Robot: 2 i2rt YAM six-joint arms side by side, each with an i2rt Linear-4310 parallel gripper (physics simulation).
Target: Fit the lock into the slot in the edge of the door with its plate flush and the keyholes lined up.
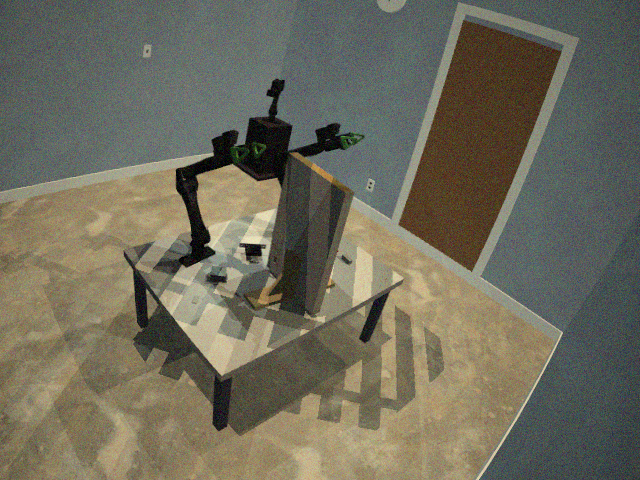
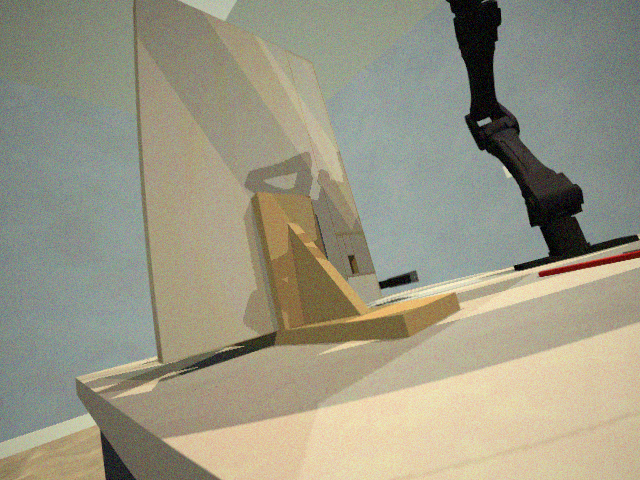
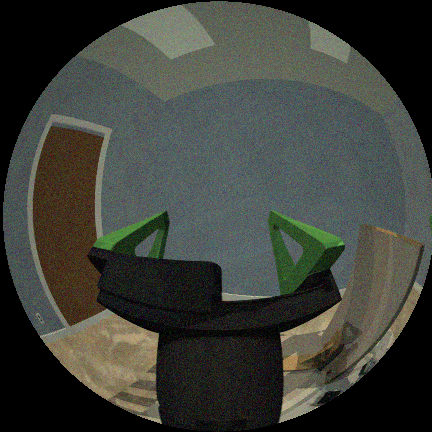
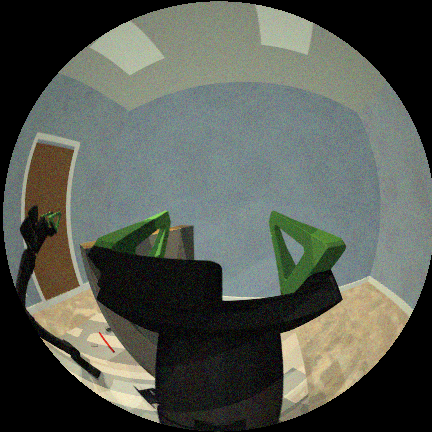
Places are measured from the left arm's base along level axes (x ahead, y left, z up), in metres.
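Pixels of known places: left gripper, fingertip midpoint: (image 1: 361, 137) (image 3: 218, 215) (image 4: 56, 212); right gripper, fingertip midpoint: (image 1: 257, 148) (image 4: 219, 216); left arm's base, link origin: (image 2: 571, 256); right arm's base, link origin: (image 1: 197, 257).
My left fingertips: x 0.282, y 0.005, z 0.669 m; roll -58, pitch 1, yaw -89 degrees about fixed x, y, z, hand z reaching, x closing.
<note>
For each thing: its middle in the pictures, then the offset to it from my left fingertips. "spot": a spot on its surface instead. Level surfaces: height alone.
- door, body centre: (image 2: 261, 156) (image 4: 165, 320) (image 3: 358, 316) (image 1: 304, 234) dx +0.023, dy -0.469, dz -0.352 m
- small rectangular opening, surface spot: (image 2: 353, 264) spot: dx -0.102, dy -0.396, dz -0.574 m
- dark piece with a bar-like plate, body centre: (image 2: 388, 283) (image 1: 253, 250) dx -0.269, dy -0.375, dz -0.625 m
- table, surface height: dz -0.669 m
- dark piece, body centre: (image 1: 218, 274) dx -0.289, dy -0.631, dz -0.651 m
- small dark block, body centre: (image 1: 346, 259) dx +0.116, dy -0.029, dz -0.657 m
- thin red bar, body centre: (image 2: 626, 256) (image 4: 105, 341) dx -0.008, dy -0.053, dz -0.666 m
The door (image 1: 297, 232) (image 2: 196, 232) (image 3: 382, 290) (image 4: 182, 245) is a tall grey panel standing upright on the table. A small rectangular opening (image 2: 353, 264) shows low on it; I cannot tell if it is a keyhole. The edge slot is not clear. A dark piece with a bar-like plate (image 1: 253, 251), which looks like the lock, lies on the table behind the door's left side. My left gripper (image 1: 352, 139) (image 3: 218, 215) (image 4: 56, 212) is open and empty, high up right of the door. My right gripper (image 1: 248, 151) (image 4: 219, 216) is open and empty, high up left of it.
Wooden brackets (image 1: 263, 298) (image 2: 320, 289) brace the door on the table (image 1: 219, 356). Another dark piece (image 1: 217, 277) lies left of the door, and a small dark block (image 1: 345, 258) lies right of it. A thin red bar (image 2: 589, 263) (image 4: 106, 342) lies near the left arm's base.
</note>
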